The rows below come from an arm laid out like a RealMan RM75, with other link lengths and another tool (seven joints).
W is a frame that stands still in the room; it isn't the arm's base.
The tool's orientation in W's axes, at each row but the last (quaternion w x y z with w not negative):
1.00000, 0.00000, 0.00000, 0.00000
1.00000, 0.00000, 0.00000, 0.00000
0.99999, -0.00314, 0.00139, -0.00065
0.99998, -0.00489, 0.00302, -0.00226
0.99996, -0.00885, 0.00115, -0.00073
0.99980, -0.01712, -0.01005, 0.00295
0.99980, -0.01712, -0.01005, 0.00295
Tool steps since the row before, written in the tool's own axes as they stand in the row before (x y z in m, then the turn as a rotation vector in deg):
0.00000, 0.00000, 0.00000, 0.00, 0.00, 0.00
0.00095, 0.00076, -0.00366, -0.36, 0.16, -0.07
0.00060, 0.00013, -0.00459, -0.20, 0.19, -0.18
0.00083, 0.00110, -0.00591, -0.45, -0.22, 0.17
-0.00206, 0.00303, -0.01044, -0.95, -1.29, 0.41
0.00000, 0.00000, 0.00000, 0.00, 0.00, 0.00
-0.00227, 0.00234, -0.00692, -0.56, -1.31, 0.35
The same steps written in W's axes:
0.00000, 0.00000, 0.00000, 0.00, 0.00, 0.00
0.00095, 0.00076, -0.00366, -0.36, 0.16, -0.07
0.00059, 0.00010, -0.00459, -0.20, 0.19, -0.18
0.00080, 0.00104, -0.00593, -0.45, -0.22, 0.17
-0.00208, 0.00285, -0.01049, -0.95, -1.28, 0.43
0.00000, 0.00000, 0.00000, 0.00, 0.00, 0.00
-0.00214, 0.00209, -0.00704, -0.56, -1.30, 0.38

